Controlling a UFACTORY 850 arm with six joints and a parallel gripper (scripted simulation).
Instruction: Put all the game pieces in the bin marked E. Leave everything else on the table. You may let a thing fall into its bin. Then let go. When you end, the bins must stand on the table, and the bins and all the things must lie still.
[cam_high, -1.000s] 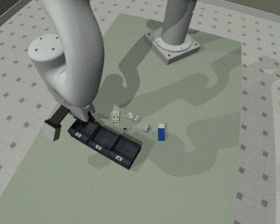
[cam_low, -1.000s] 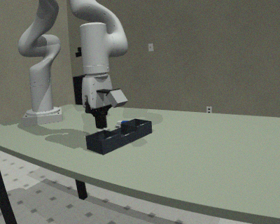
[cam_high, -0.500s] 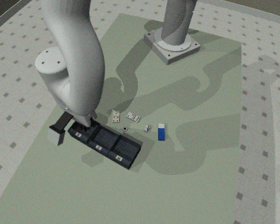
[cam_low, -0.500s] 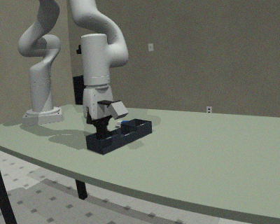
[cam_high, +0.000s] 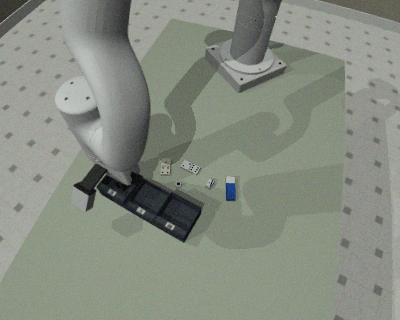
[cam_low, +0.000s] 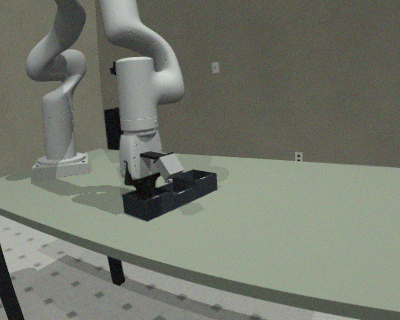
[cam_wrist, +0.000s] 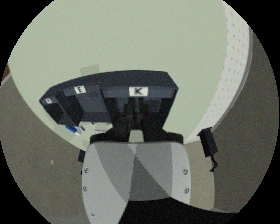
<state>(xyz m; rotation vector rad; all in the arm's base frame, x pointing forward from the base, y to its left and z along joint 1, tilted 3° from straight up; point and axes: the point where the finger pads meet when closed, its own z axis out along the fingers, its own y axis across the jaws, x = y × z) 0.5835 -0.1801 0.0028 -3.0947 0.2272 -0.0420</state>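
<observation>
Now: hand 2 cm short of the dark three-part bin, 8 cm to the right of it and 1 cm above it. From my hand the other things lie so: cream domino 9 cm behind, 8 cm to the left, 3 cm below; white domino 11 cm behind, 14 cm to the left, 3 cm below; dark ring 5 cm behind, 13 cm to the left, 3 cm below.
</observation>
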